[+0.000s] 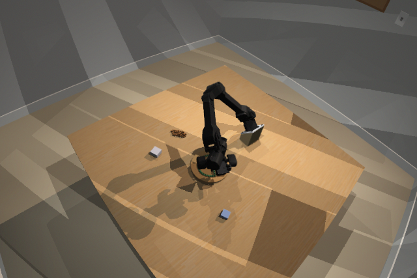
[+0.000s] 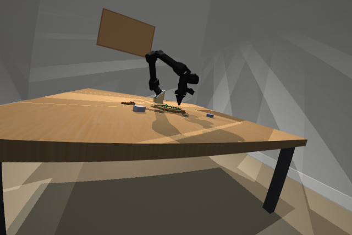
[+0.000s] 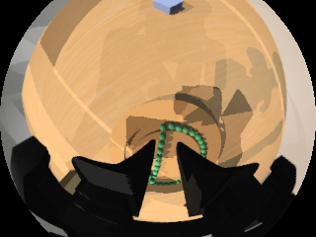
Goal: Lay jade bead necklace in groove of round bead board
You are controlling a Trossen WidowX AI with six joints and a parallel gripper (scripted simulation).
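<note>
Right now my gripper tip is 1 cm past the round wooden bead board, 5 cm to the left of it and 3 cm above it. From my gripper tip the other things lie so: blue block 8 cm ahead, 21 cm to the left, 3 cm below; pale grey block 19 cm ahead, 27 cm to the right, 3 cm below.
</note>
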